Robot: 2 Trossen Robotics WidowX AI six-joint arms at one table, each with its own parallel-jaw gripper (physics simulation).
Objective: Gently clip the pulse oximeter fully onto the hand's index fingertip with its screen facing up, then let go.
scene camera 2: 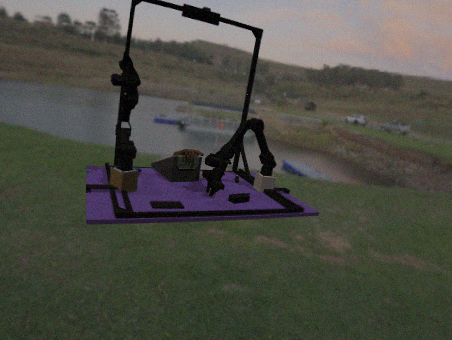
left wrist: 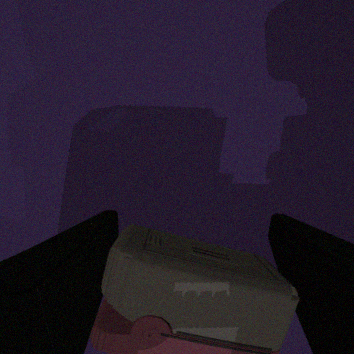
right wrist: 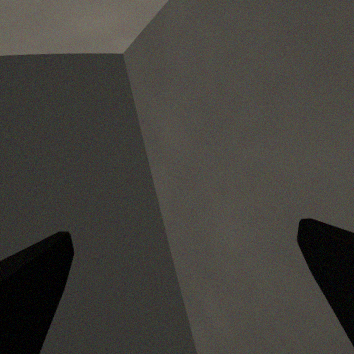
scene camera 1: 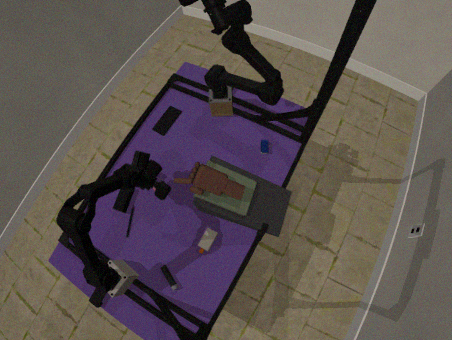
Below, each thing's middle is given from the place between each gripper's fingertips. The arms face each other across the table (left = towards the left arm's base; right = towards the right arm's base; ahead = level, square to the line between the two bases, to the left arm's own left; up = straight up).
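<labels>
From my right hand: dark grey block [scene camera 2: 167, 167] 42 cm to the left, 35 cm behind, 61 cm below; pulse oximeter [left wrist: 157, 285] 52 cm to the left, 1 cm ahead, 63 cm below. By its middle, the oximeter is nearer to my left hand than to my right hand.
Pulse oximeter: my left hand 20 mm to the right of it, 10 mm below it. Dark grey block, from my left hand: 90 mm to the right, 360 mm behind, 40 mm above.
</labels>
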